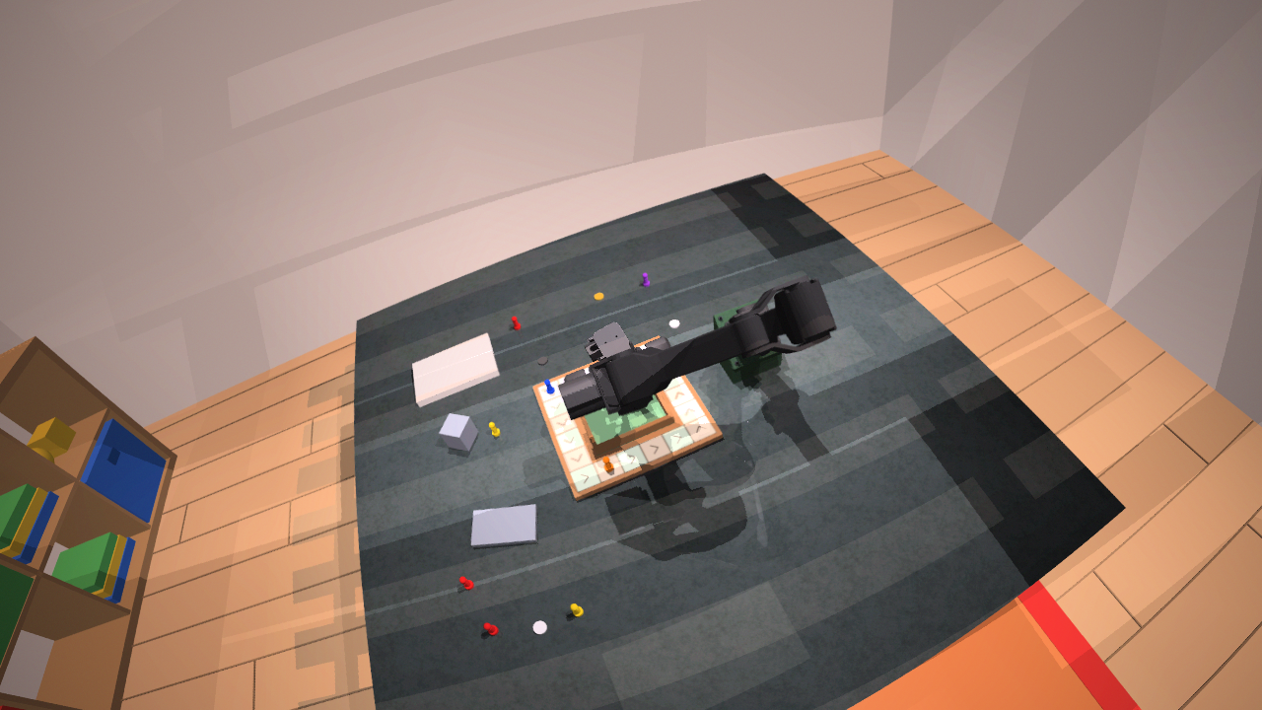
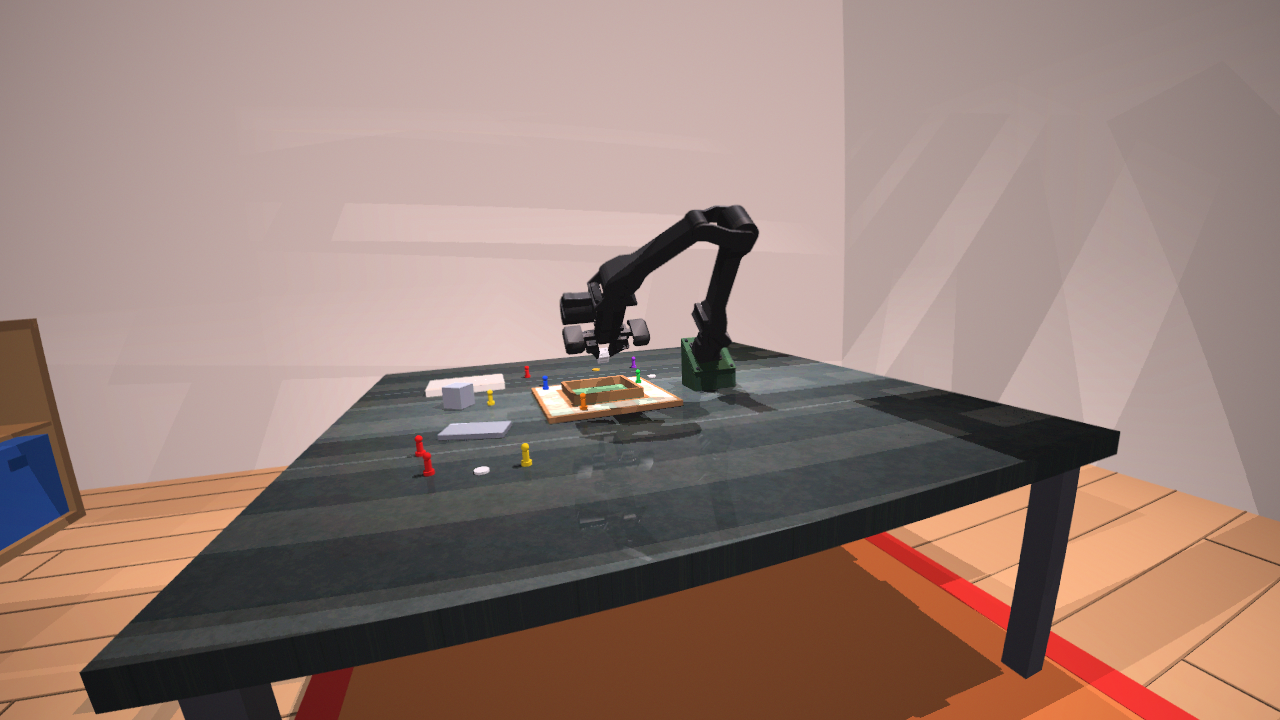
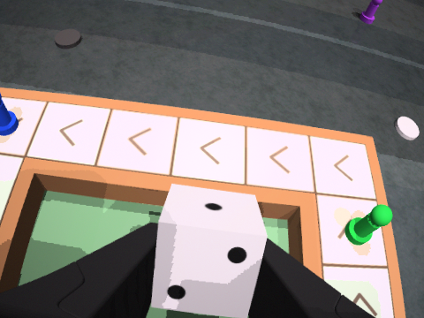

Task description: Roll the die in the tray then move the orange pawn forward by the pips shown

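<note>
Right now the white die is right at my gripper tip. Round my gripper tip: green tray (90 mm below, 20 mm to the left, 20 mm ahead); blue pawn (120 mm ahead, 90 mm to the right, 70 mm below); green pawn (100 mm behind, 70 mm below, 40 mm to the right).
</note>
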